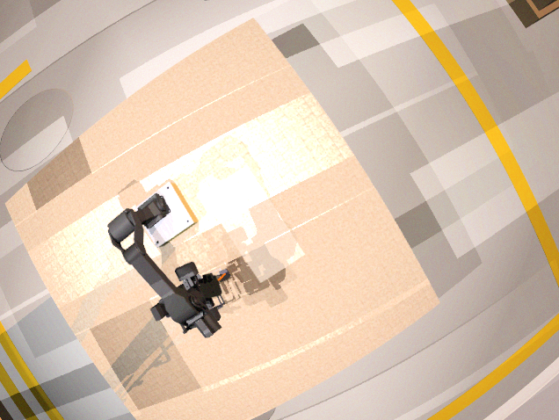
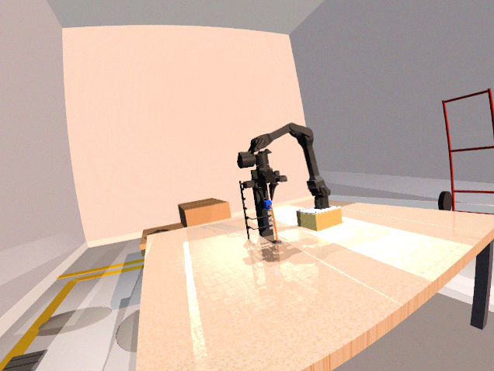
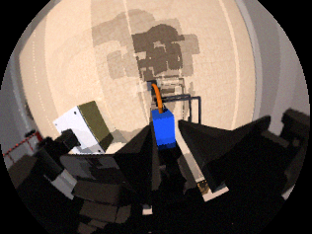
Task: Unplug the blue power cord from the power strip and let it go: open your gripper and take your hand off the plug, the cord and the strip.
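The blue plug lies 3 cm to the right of my gripper tip and 1 cm below it.
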